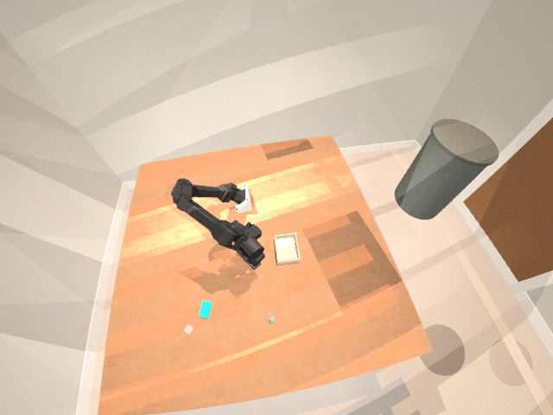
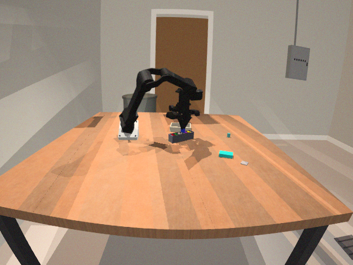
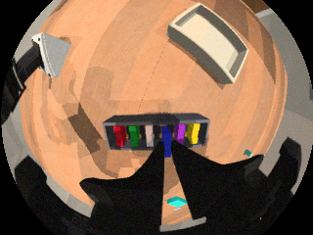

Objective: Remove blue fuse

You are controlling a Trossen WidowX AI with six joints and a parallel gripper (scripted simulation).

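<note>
The pale tray lies 2 cm behind my gripper tip, 18 cm to the left of it and 6 cm below it. Also, from my gripper tip: blue fuse: 1 cm below; small teal cube: 28 cm ahead, 7 cm to the left, 5 cm below; grey tile: 28 cm ahead, 27 cm to the right, 6 cm below.
</note>
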